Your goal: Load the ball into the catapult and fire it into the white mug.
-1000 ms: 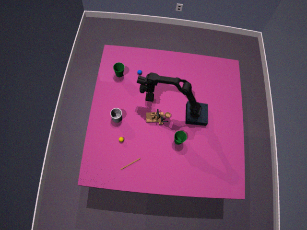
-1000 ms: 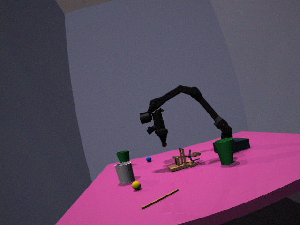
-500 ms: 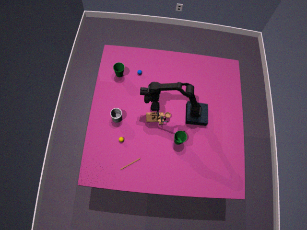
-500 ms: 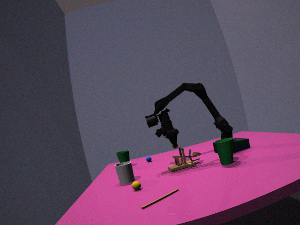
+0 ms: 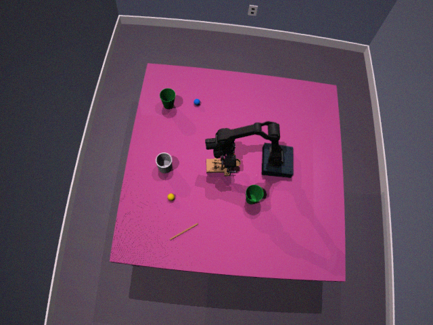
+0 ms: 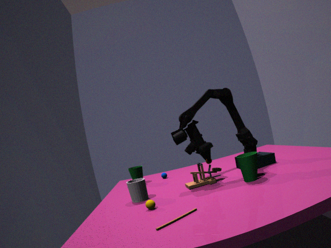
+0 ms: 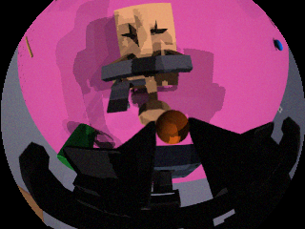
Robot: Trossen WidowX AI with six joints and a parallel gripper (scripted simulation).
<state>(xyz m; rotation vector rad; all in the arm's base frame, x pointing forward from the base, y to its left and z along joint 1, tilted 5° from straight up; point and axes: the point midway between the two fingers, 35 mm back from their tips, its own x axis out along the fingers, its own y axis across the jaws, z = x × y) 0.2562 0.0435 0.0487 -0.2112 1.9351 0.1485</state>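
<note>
My gripper tip is 3 cm short of the wooden catapult, 4 cm to the right of it and 5 cm above it. From my gripper tip the other things lie so: orange ball: right at my gripper tip; then yellow ball: 29 cm ahead, 28 cm to the left, 8 cm below; then white mug: 37 cm ahead, 10 cm to the left, 7 cm below.
</note>
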